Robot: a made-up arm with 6 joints.
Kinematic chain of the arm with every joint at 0, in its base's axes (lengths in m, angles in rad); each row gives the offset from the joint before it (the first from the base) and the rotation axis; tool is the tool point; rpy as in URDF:
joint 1: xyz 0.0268 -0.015 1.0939 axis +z
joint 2: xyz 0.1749 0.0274 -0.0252 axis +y
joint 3: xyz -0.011 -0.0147 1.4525 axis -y
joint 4: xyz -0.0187 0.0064 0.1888 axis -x
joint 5: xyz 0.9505 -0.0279 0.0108 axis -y
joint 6: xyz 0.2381 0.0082 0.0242 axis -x
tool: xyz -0.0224 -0.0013 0.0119 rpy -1.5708 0 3.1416
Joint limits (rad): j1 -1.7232..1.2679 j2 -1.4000..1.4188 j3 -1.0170..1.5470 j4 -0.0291..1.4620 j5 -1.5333..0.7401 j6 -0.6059..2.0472
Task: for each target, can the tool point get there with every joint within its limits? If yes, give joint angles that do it. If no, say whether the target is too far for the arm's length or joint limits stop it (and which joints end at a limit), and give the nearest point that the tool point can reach.
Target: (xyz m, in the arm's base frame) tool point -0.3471 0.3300 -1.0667
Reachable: no: joint limits stop it (at a limit: joint 1, joint 2) | nearest point 0.2549 0.9805 0.2946 | short by 1.624 m
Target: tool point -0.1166 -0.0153 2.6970
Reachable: yes | joints -0.8792 -0.8741 -0.3343 1.3310 -0.8296 1.6489
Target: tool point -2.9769 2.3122 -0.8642
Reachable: no: too far | nearest point -1.8525 1.4411 1.1452 | short by 2.462 m
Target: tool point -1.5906 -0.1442 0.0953
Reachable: no: joint limits stop it (at a limit: joint 2, joint 3, joint 5) | nearest point -2.3427 -0.2043 1.1451 | short by 1.293 m
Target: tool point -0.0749 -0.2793 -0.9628
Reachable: no: joint limits stop it (at a limit: joint 1, joint 2) | nearest point -0.1208 -1.0183 0.2893 | short by 1.455 m
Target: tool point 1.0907 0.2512 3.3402
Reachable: yes | joints 0.2164 0.0744 0.5917 0.2888 0.3404 -0.0595
